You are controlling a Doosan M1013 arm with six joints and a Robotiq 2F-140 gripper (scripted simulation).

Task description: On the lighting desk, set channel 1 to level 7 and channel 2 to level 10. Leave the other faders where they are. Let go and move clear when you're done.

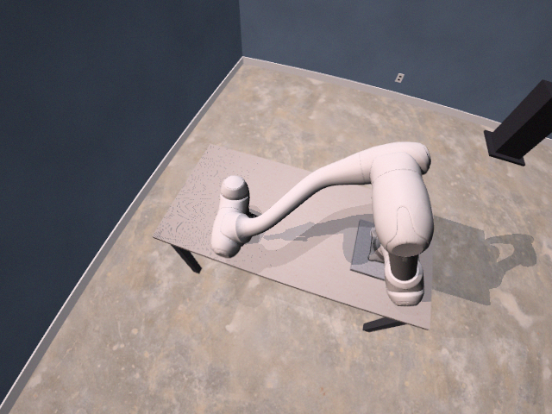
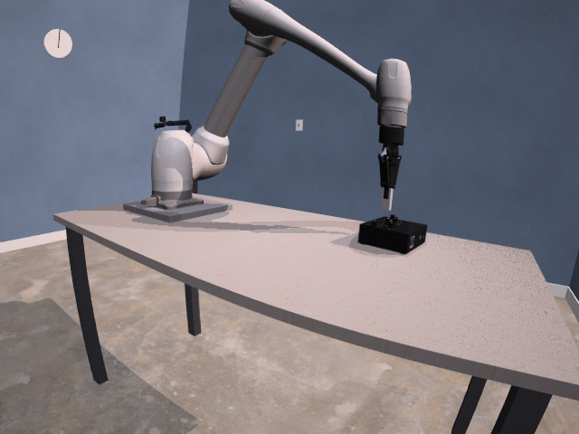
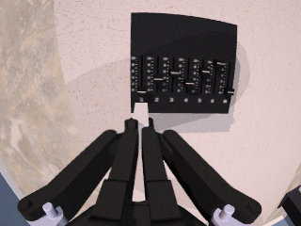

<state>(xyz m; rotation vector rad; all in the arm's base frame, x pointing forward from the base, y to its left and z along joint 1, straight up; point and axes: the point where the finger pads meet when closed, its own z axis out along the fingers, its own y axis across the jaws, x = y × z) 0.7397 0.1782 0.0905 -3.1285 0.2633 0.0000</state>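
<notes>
My gripper is now 20 mm short of the fader and 50 mm above it.
</notes>
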